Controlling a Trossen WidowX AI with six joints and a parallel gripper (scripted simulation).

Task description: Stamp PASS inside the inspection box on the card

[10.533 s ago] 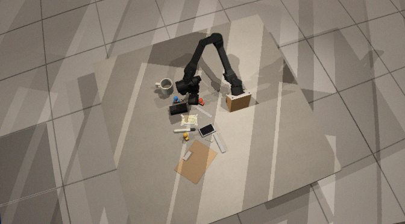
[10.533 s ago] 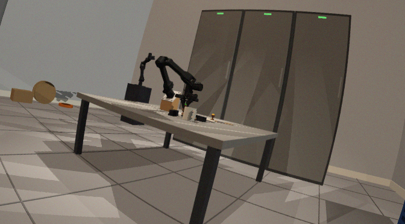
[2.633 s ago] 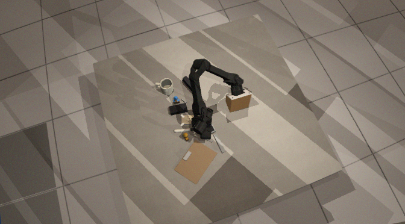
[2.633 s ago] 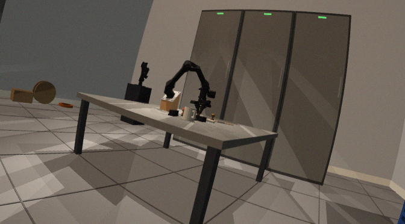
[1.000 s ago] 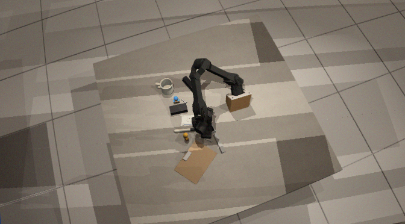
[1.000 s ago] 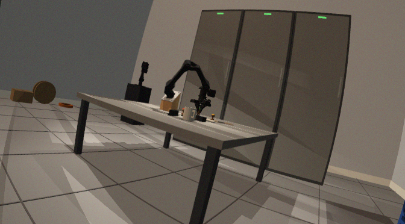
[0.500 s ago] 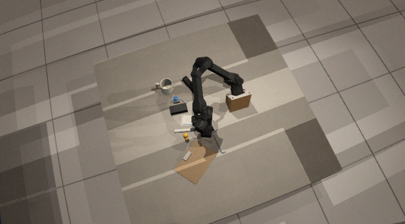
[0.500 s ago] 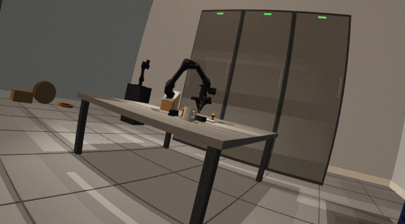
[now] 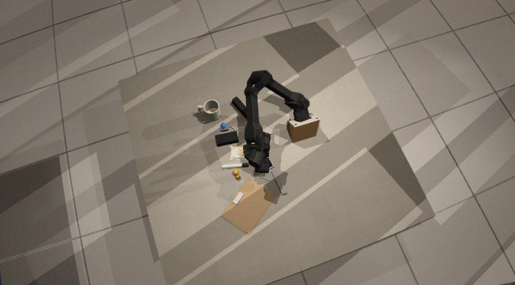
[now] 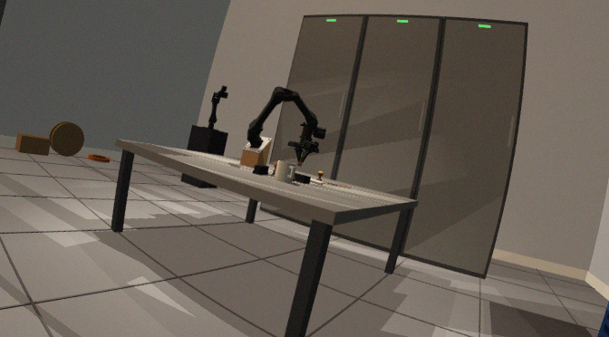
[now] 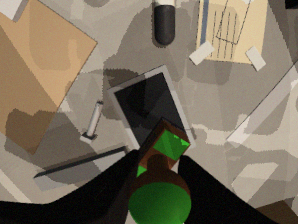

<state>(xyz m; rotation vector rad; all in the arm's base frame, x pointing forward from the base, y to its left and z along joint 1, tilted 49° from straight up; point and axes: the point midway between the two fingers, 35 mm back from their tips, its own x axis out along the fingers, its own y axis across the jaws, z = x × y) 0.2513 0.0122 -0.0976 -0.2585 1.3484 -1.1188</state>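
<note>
The beige card lies 11 cm to the right of my gripper tip, 9 cm below it and 7 cm ahead of it. From my gripper tip the other things lie so: white marker: 11 cm ahead, 8 cm below, 5 cm to the right; ink pad: 8 cm below; green-knobbed stamp: right at my gripper tip.
</note>
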